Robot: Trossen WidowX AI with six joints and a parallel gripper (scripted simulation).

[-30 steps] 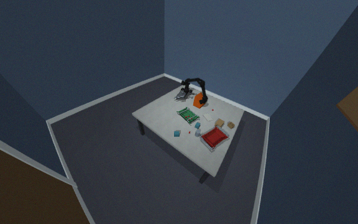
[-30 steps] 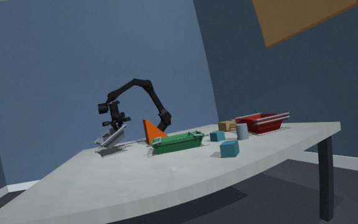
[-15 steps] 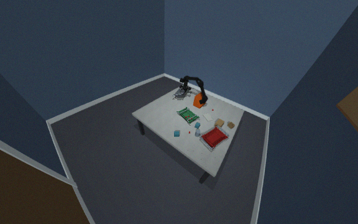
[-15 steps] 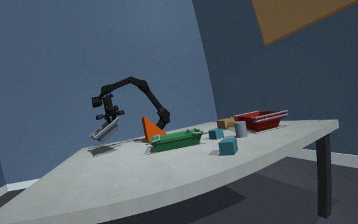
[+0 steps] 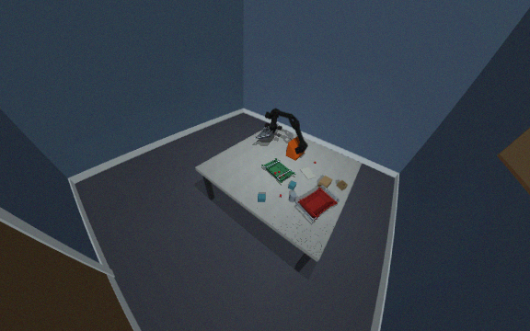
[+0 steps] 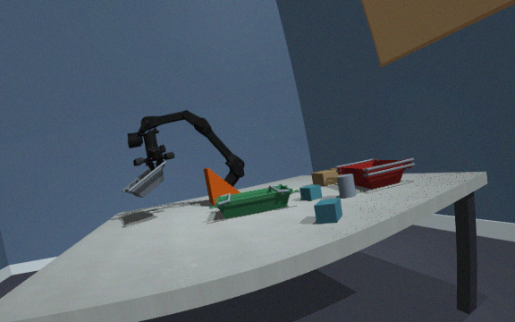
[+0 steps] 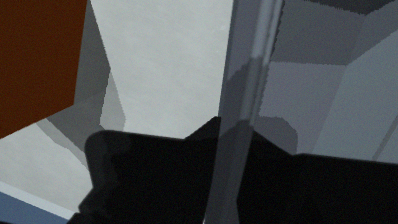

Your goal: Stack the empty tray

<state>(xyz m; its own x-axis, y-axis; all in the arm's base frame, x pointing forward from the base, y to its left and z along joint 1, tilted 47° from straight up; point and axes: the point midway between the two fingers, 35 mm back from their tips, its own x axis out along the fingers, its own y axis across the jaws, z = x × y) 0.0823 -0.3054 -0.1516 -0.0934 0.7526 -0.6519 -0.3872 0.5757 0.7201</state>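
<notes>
My gripper tip is 30 mm short of the grey tray and 70 mm to the left of it. From my gripper tip the other things lie so: white sheet (60 mm ahead, 560 mm to the left, 170 mm below); brown box (70 mm ahead, 760 mm to the left, 140 mm below); grey cylinder (440 mm ahead, 650 mm to the left, 140 mm below).
</notes>
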